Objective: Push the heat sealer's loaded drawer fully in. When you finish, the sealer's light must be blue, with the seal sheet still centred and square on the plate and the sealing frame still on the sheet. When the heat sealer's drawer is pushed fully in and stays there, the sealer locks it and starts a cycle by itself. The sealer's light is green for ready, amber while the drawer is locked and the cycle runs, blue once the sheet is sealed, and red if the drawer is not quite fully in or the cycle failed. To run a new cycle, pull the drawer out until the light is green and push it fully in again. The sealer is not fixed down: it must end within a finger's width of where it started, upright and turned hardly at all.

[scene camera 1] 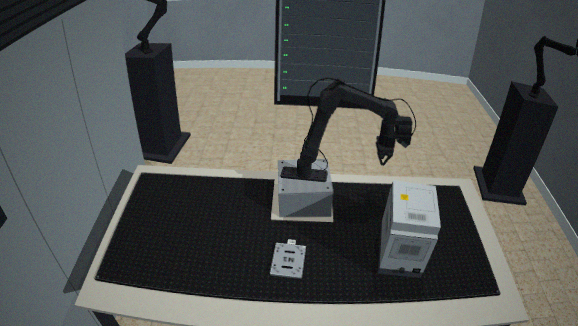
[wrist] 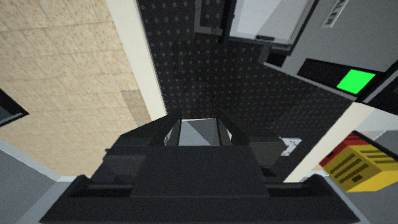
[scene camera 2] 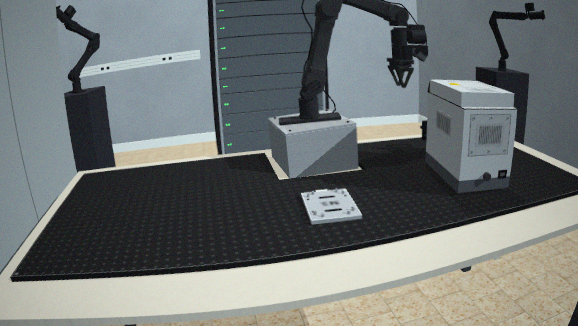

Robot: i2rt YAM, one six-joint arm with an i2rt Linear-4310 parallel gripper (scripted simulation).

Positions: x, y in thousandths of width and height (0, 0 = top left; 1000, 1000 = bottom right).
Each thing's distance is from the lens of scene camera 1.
heat sealer (scene camera 1: 717, 698): 140 cm
